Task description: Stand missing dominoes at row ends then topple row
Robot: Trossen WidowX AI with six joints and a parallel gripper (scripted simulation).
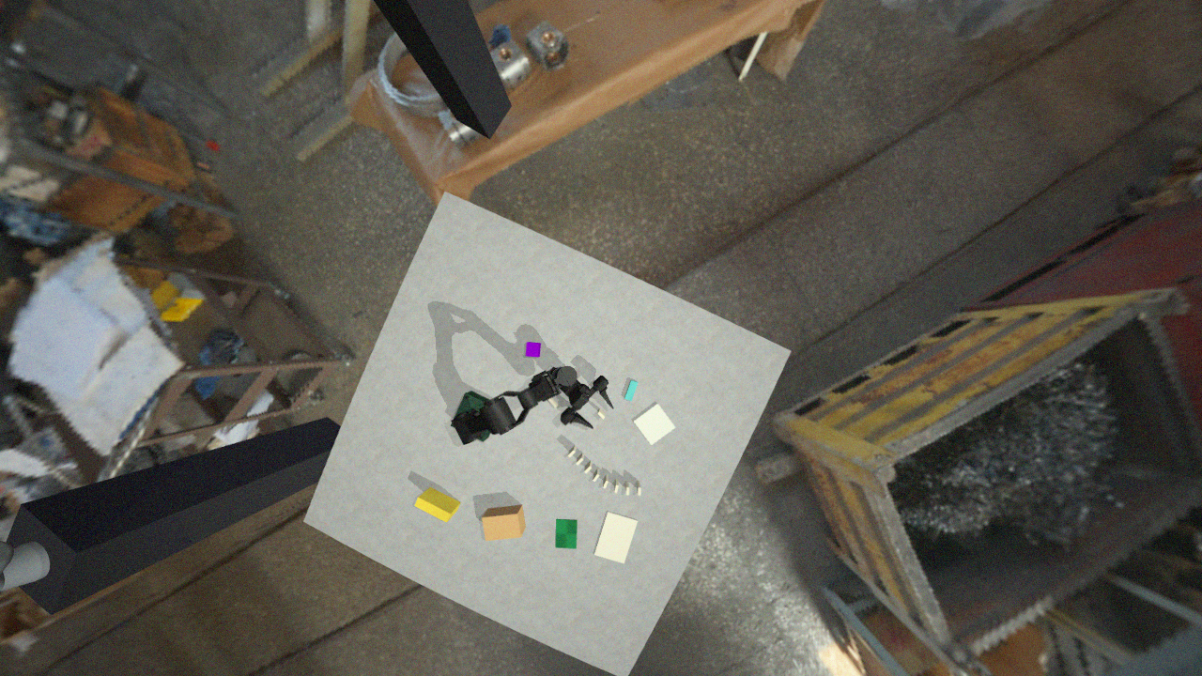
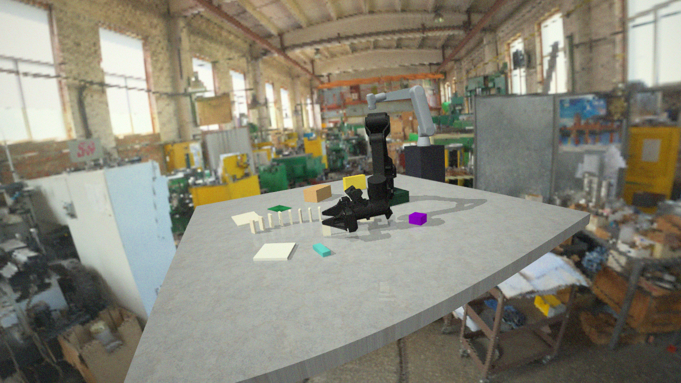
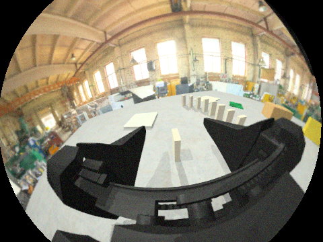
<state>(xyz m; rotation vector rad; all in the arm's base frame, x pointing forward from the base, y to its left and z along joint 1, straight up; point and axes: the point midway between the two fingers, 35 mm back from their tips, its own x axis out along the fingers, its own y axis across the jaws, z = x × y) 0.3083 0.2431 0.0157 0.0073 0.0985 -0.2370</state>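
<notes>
Now: gripper tip 12 cm to the right of the teal block, 5 cm above it and 4 cm short of it. Also, from my gripper tip: white tile 16 cm ahead, 6 cm to the left, 6 cm below; then grey cube 23 cm behind, 5 cm below, 3 cm to the left; then purple cube 31 cm behind, 6 cm to the left, 5 cm below.
</notes>
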